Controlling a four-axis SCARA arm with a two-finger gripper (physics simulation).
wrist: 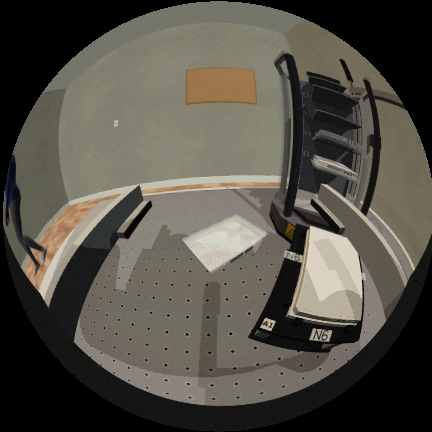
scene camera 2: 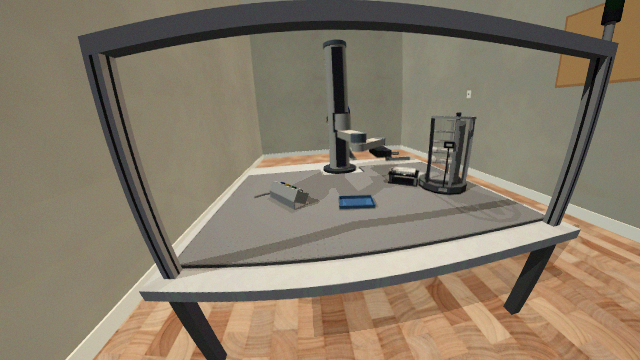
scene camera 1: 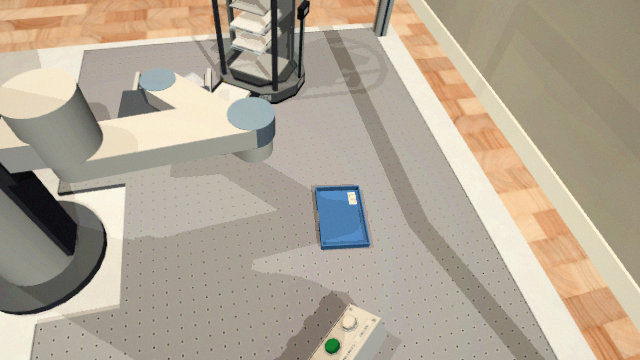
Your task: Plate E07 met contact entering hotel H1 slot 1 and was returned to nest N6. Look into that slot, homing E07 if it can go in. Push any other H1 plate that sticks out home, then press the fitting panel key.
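Frame: origin at the arm's base, x back, y left, z down, level; millimetres.
Seen in the pictures: gripper, fingertip midpoint: [wrist: 234, 190] [scene camera 2: 403, 155]; arm's base, origin of the base link: [scene camera 2: 339, 169] [scene camera 1: 44, 255].
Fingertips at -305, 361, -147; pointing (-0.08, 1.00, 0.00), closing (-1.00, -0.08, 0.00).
Observation:
Pixels of each thing's top centre, then the offset from my fingertips to it, as dx, dy, dz.
- Nest N6, middle of its top: [wrist: 335, 267] [scene camera 2: 404, 170] -107, -50, +64
- cream plate, middle of its top: [wrist: 337, 265] [scene camera 1: 224, 101] [scene camera 2: 404, 169] -107, -51, +60
- Hotel H1, middle of its top: [wrist: 325, 69] [scene camera 2: 449, 112] -233, +120, -260
- pale plate, middle of its top: [wrist: 333, 162] [scene camera 1: 256, 35] -216, +102, -21
- key panel, middle of its top: [scene camera 2: 286, 184] -218, -713, +51
- white key, middle of its top: [scene camera 1: 350, 321] -263, -649, +60
- green key, middle of its top: [scene camera 1: 333, 344] -224, -680, +60
- translucent rectangular panel, middle of its top: [wrist: 225, 236] [scene camera 1: 183, 88] -2, +88, +120
- blue tray, middle of its top: [scene camera 1: 341, 213] [scene camera 2: 356, 200] -326, -401, +117
My gripper [scene camera 2: 397, 155] [wrist: 234, 190] is open and empty above the mat, beside nest N6. Nest N6 [wrist: 280, 300] is black, at the lower right of the wrist view, and holds a cream plate [wrist: 332, 280], whose own label I cannot read. Hotel H1 [scene camera 1: 274, 60] [scene camera 2: 443, 188] [wrist: 296, 150] stands behind the nest. In the wrist view a pale plate [wrist: 334, 168] shows at its lowest slot level and another plate [wrist: 337, 140] one level above; whether either sticks out is unclear. The key panel [scene camera 1: 367, 325] [scene camera 2: 285, 194] shows a white key [scene camera 1: 349, 322] and a green key [scene camera 1: 332, 345].
A translucent rectangular panel [wrist: 225, 242] lies on the mat left of the nest in the wrist view. A blue tray [scene camera 1: 341, 222] [scene camera 2: 356, 202] lies between the key panel and hotel. The arm [scene camera 1: 175, 137] covers part of the nest area. A dark frame [scene camera 2: 320, 15] spans the table.

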